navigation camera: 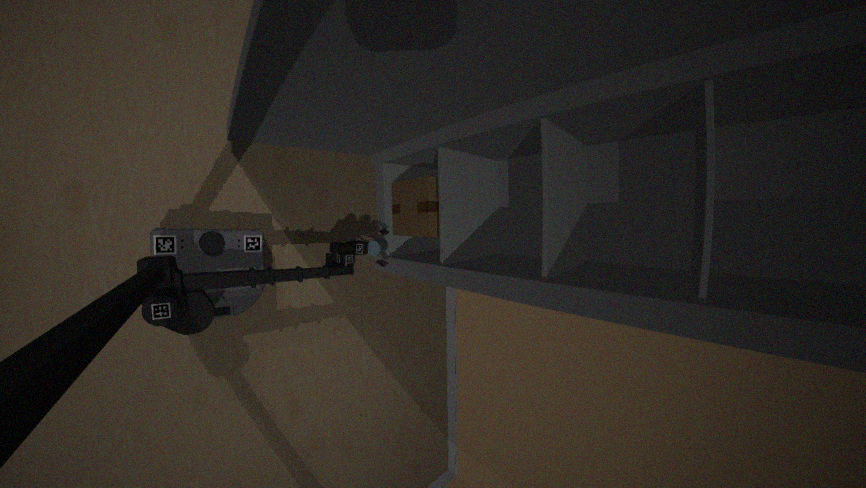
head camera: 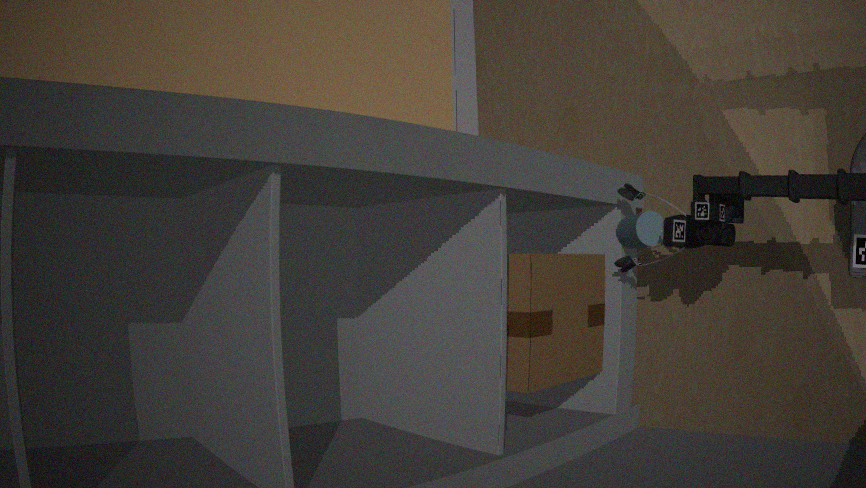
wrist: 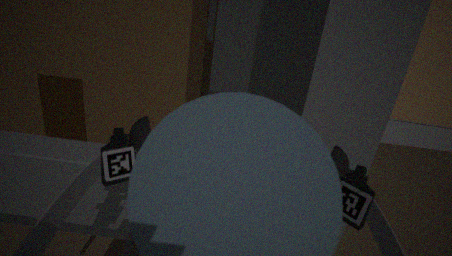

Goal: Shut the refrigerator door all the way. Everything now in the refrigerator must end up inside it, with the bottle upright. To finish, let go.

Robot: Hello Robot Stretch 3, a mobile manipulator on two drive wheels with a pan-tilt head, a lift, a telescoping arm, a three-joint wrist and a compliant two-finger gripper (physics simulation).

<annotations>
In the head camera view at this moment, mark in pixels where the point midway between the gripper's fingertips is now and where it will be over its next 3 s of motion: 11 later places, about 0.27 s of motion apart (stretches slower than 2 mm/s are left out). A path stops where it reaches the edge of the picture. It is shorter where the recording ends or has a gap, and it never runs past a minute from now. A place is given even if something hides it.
The gripper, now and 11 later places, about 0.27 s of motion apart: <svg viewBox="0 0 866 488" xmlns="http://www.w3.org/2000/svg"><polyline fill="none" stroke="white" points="618,227 621,227 627,227 634,228 636,228 641,228 665,230 686,231 695,231 698,231 697,230 693,230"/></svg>
</annotations>
